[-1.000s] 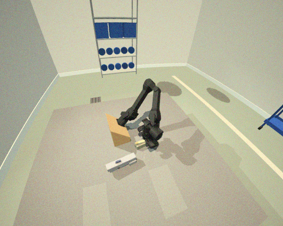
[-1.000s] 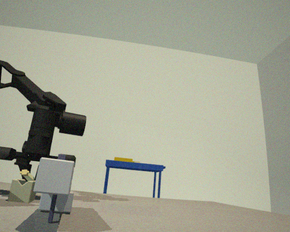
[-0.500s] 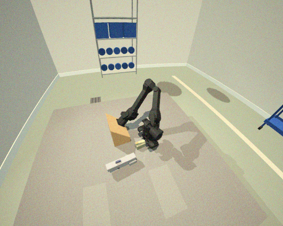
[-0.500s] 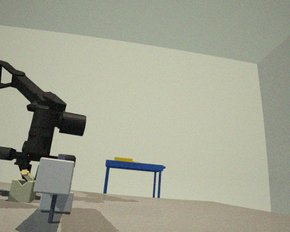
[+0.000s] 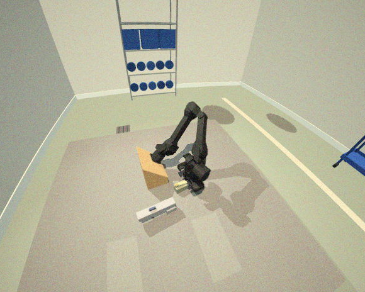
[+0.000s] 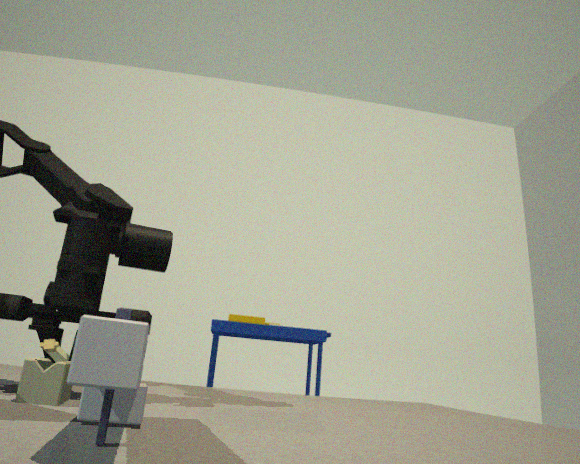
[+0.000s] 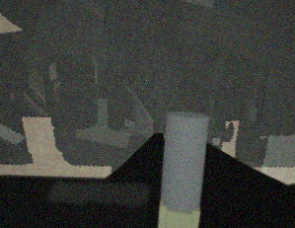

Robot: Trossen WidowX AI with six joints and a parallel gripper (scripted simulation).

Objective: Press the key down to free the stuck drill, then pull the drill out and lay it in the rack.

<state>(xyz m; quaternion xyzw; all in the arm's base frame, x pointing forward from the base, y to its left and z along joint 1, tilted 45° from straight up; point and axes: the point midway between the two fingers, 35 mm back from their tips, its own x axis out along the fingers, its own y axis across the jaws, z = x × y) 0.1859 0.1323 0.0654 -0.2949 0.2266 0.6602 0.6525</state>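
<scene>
Right now my gripper tip is 5 cm to the left of the rack block and 1 cm below it. From my gripper tip the other things lie so: housing (9 cm ahead, 21 cm to the right, 4 cm above); drill (9 cm ahead, 24 cm to the right, 4 cm above).
</scene>
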